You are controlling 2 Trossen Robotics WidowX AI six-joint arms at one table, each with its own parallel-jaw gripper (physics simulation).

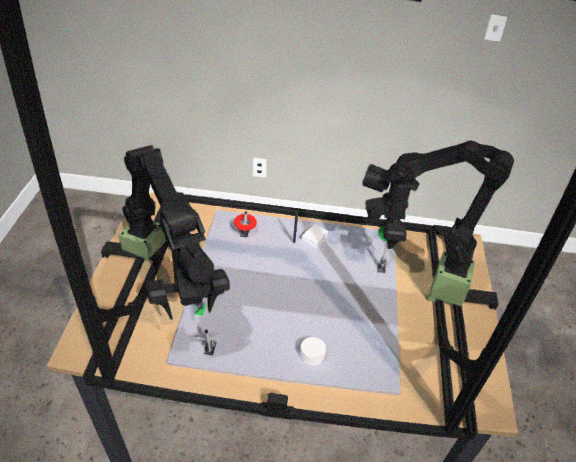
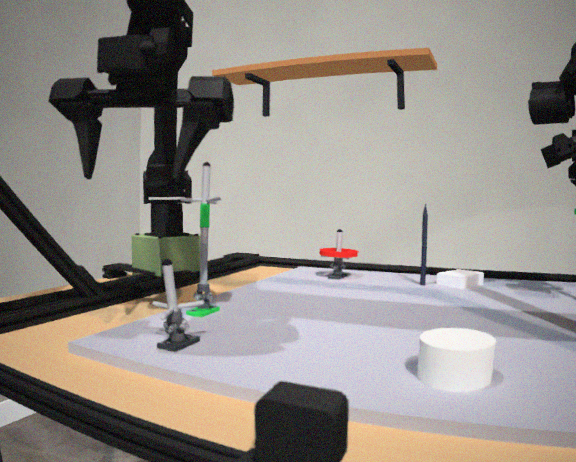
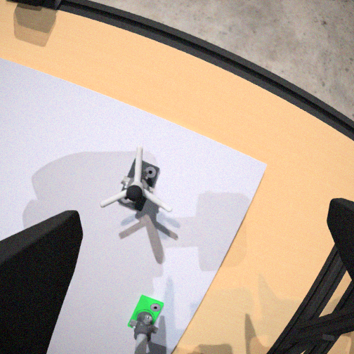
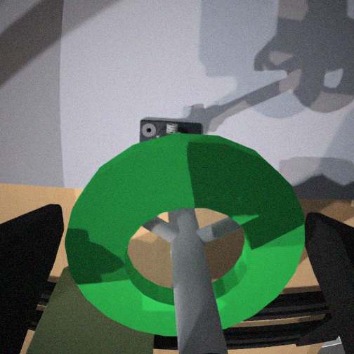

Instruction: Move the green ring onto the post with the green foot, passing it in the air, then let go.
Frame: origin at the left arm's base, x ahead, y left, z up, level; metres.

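Where they show: left gripper, fingertip midpoint: (image 1: 190, 315) (image 2: 130, 179); left arm's base at its link origin: (image 1: 141, 229) (image 2: 166, 235); right arm's base at its link origin: (image 1: 456, 267).
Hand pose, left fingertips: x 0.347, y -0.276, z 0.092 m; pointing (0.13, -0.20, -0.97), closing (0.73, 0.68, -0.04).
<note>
Things, the pixels of their centre, and the offset from my left fingertips. "spot": a spot on its surface instead.
- green ring at the middle of its body: (image 1: 390, 233) dy +0.539, dx +0.349, dz -0.031 m
- dark foot at a spot on its surface: (image 1: 381, 268) spot: dy +0.522, dx +0.352, dz -0.161 m
- post with the green foot, surface spot: (image 2: 202, 311) (image 1: 202, 312) spot: dy +0.130, dx -0.053, dz -0.161 m
- short dark-footed post at a spot on its surface: (image 2: 171, 290) (image 1: 208, 338) spot: dy +0.028, dx +0.028, dz -0.108 m
- red ring at the middle of its body: (image 2: 338, 252) (image 1: 245, 222) dy +0.481, dx -0.096, dz -0.121 m
- dark upright stick at the middle of its body: (image 2: 424, 244) (image 1: 295, 226) dy +0.512, dx +0.062, dz -0.097 m
- white block at the middle of its body: (image 2: 460, 278) (image 1: 315, 235) dy +0.562, dx +0.114, dz -0.157 m
- white cylinder at the middle of its body: (image 2: 456, 357) (image 1: 312, 351) dy +0.137, dx +0.275, dz -0.150 m
The green ring (image 1: 382, 233) (image 4: 125, 180) sits around a grey post (image 4: 192, 295) with a dark foot (image 1: 381, 268), above its side prongs, at the mat's back right. My right gripper (image 1: 392, 243) (image 4: 186, 222) is open, one finger on each side of the ring and apart from it. The post with the green foot (image 1: 200, 310) (image 2: 202, 311) (image 3: 145, 305) stands at the mat's left edge; it is tall, with a green band and prongs, and bears no ring. My left gripper (image 1: 189, 314) (image 2: 132, 178) (image 3: 208, 218) is open and empty, high beside this post.
A short dark-footed post (image 1: 210, 347) (image 2: 171, 290) (image 3: 139, 192) stands front left. A red ring (image 1: 237, 223) (image 2: 327, 253) sits on a back-left post. A dark upright stick (image 1: 295, 227) (image 2: 424, 245), white block (image 1: 315, 235) (image 2: 460, 279) and white cylinder (image 1: 313, 351) (image 2: 456, 360) also stand there.
</note>
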